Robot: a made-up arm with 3 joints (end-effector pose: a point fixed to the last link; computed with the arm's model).
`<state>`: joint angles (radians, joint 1 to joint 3).
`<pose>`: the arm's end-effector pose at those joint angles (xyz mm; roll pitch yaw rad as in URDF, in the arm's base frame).
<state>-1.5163 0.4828 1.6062</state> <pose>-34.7 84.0 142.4 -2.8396 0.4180 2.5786</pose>
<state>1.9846 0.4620 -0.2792</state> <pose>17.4 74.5 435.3 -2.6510 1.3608 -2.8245</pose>
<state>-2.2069 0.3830 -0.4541</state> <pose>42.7 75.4 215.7 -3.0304 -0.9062 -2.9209</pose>
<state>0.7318 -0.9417 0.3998</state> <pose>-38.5 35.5 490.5 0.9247 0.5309 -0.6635</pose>
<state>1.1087 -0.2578 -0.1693</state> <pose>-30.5 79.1 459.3 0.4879 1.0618 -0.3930</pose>
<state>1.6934 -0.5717 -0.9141</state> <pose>53.9 78.1 427.7 -2.1550 0.6759 2.8272</pose>
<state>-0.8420 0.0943 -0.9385</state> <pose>-123.9 81.5 231.0 0.6970 -0.2439 -0.1187</pose>
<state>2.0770 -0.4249 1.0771</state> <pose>127.5 74.3 403.6 -0.0005 0.7597 -0.5879</pose>
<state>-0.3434 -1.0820 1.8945</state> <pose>-224.1 34.7 400.9 2.3097 -0.5825 -2.2366</pose>
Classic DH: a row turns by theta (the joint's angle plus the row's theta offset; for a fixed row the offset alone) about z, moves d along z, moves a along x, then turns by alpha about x. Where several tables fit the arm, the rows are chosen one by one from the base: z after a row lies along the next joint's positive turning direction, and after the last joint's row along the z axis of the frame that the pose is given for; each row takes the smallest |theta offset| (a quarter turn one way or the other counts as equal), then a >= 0, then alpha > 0; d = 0 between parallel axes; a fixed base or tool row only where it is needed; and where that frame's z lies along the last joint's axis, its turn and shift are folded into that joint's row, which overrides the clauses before.
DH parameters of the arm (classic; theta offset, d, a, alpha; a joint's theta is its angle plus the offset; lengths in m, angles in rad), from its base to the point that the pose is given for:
base (fixed): 0 0.3172 -0.032 -1.5708
joint 1: -1.5023 0.0287 0.0281 1.8802
joint 2: -0.0845 0.1908 -0.0215 1.0365
joint 3: -1.2152 -0.1293 0.0264 -1.0104
tool (fixed): 0.0988 0.016 0 0

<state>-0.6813 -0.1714 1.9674</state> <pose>-207.7 93.7 251.0 -2.8848 -0.2822 3.0775</pose>
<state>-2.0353 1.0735 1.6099</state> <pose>94.2 42.0 196.0 2.6994 0.6958 1.5750</pose>
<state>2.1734 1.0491 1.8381</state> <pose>12.4 39.9 490.3 0.7198 -0.5201 0.8815</pose>
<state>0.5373 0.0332 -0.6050</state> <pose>-126.1 82.5 404.0 0.5186 0.8170 -0.1858</pose>
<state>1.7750 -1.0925 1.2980</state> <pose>135.9 22.9 424.0 -0.0694 0.3271 -1.0897</pose>
